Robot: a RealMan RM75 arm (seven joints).
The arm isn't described. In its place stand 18 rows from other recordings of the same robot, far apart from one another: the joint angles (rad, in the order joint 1, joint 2, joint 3, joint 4, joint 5, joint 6, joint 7), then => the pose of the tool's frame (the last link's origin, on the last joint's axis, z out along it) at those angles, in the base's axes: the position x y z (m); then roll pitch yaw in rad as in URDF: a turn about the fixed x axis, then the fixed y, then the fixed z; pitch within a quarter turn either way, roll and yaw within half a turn.
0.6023, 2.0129, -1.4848, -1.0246, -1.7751, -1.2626, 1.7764 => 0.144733 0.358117 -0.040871 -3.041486 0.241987 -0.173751
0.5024, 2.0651, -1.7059, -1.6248, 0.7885, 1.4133, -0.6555 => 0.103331 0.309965 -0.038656 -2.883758 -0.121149 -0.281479
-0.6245, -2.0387, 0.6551, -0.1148, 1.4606, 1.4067, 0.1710 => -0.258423 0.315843 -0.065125 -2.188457 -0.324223 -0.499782
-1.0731, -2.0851, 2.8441, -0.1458, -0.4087, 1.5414, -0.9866 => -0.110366 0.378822 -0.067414 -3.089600 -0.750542 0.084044
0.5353, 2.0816, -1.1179, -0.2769, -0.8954, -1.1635, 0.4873 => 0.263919 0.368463 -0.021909 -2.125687 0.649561 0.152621
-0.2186, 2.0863, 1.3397, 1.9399, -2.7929, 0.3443, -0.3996 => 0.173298 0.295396 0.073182 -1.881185 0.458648 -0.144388
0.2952, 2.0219, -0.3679, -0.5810, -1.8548, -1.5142, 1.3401 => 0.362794 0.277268 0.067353 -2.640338 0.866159 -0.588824
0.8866, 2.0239, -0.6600, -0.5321, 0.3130, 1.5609, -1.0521 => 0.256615 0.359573 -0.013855 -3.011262 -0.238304 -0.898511
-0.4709, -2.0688, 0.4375, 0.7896, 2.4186, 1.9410, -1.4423 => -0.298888 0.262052 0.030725 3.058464 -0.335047 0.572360
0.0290, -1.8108, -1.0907, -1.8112, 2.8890, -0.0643, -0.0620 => -0.145678 0.301421 0.040531 -2.093990 -0.597119 0.026013
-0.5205, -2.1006, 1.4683, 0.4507, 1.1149, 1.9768, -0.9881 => -0.164406 0.244845 -0.037152 2.750596 -1.096309 0.222220
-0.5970, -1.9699, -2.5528, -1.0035, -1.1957, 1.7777, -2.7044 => -0.211839 0.359398 0.114657 2.751837 -0.478825 1.458056
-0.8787, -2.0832, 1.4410, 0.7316, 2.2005, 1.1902, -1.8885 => -0.151498 0.387180 -0.087059 -3.008034 0.142834 0.193496
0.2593, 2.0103, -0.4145, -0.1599, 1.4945, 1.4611, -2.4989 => 0.370149 0.243830 0.004839 -2.275175 0.781115 -0.185769
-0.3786, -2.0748, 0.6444, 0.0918, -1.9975, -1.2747, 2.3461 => -0.348300 0.298063 -0.011847 -2.221377 -1.078739 0.351077
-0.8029, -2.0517, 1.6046, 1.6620, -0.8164, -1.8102, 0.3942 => -0.042112 0.303176 -0.010478 -2.967139 0.308040 0.339016
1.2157, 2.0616, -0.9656, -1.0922, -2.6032, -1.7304, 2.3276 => 0.014953 0.419515 0.030415 -2.880009 -0.157922 -0.343970
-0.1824, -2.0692, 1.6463, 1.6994, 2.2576, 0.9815, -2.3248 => -0.147564 0.321644 -0.000858 -2.576018 -0.241114 0.296161
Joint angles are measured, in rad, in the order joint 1, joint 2, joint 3, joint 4, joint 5, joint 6, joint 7. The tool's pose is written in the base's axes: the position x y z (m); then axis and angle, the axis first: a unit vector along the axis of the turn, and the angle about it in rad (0 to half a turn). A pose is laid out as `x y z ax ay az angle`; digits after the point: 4 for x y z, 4 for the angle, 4 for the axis.
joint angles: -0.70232, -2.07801, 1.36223, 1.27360, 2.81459, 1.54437, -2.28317
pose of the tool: -0.1853 0.3802 0.0127 -0.9411 -0.1769 0.2882 2.7476
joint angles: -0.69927, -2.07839, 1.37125, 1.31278, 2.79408, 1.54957, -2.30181
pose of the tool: -0.1754 0.3799 0.0137 -0.9460 -0.1729 0.2742 2.7347
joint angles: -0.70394, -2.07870, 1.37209, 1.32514, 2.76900, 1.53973, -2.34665
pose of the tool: -0.1677 0.3815 0.0128 -0.9489 -0.1869 0.2542 2.7187
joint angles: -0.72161, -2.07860, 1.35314, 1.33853, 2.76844, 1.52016, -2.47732
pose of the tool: -0.1578 0.3889 0.0177 -0.9440 -0.2416 0.2247 2.6520
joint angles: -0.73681, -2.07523, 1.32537, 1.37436, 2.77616, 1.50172, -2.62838
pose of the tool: -0.1459 0.3974 0.0291 -0.9346 -0.3037 0.1851 2.5648
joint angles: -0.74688, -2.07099, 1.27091, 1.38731, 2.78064, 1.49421, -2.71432
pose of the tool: -0.1435 0.4043 0.0425 -0.9222 -0.3559 0.1515 2.5113
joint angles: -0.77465, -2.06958, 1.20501, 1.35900, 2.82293, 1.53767, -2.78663
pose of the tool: -0.1510 0.4071 0.0525 -0.8961 -0.4168 0.1528 2.4956
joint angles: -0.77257, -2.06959, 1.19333, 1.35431, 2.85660, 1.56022, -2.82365
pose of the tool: -0.1587 0.4051 0.0560 -0.8808 -0.4441 0.1645 2.4828
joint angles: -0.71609, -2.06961, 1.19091, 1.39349, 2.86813, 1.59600, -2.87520
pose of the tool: -0.1766 0.3927 0.0618 -0.8566 -0.4871 0.1700 2.4755
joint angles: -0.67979, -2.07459, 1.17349, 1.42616, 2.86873, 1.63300, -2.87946
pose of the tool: -0.1868 0.3825 0.0662 -0.8443 -0.5073 0.1724 2.4867
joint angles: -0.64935, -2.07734, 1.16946, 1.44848, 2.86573, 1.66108, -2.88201
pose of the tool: -0.1948 0.3736 0.0678 -0.8354 -0.5203 0.1773 2.5008
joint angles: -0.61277, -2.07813, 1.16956, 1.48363, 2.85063, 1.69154, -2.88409
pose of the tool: -0.2010 0.3635 0.0701 -0.8289 -0.5303 0.1781 2.5167
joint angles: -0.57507, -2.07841, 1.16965, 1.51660, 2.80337, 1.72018, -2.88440
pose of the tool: -0.2040 0.3528 0.0697 -0.8263 -0.5376 0.1681 2.5545
